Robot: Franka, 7 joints.
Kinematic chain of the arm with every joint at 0, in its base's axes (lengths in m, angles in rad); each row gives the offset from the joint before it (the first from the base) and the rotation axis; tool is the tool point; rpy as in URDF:
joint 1: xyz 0 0 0.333 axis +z
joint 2: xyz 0 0 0 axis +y
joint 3: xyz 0 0 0.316 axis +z
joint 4: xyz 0.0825 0 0 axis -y
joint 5: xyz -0.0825 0 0.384 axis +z
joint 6: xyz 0 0 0 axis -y
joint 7: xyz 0.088 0 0 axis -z
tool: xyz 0 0 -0.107 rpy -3.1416 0 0
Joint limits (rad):
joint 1: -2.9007..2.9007
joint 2: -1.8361..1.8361
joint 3: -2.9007..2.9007
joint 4: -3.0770..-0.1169
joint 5: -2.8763..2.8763
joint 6: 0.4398..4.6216
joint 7: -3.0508..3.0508
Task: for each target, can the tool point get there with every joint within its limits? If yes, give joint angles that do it. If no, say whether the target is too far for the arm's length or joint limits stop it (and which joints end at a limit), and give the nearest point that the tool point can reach.
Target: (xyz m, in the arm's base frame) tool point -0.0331 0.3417 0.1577
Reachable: yes | joints 0.7299 0.2117 0.8255 -2.7117 -2.2876 2.5941 -1.2895
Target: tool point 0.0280 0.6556 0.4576
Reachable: yes | joints 0.9427 0.8425 0.6955 -1.0980 0.8627 0.9867 -0.7997
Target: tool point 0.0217 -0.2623 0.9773
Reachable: yes | joints 1.9796 -1.2765 -0.0374 -1.4415 1.2653 1.5392 -1.5278
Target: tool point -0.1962 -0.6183 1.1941
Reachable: no: too far | nearest point -0.1561 -0.4920 1.0182 | short by 0.220 m
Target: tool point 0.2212 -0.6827 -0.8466
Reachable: no: too far | nearest point 0.1516 -0.4680 -0.3181 | short by 0.575 m
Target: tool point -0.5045 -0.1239 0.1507
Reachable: yes | joints -2.1777 0.5931 -0.7029 -2.2025 -2.2425 2.5678 1.9956
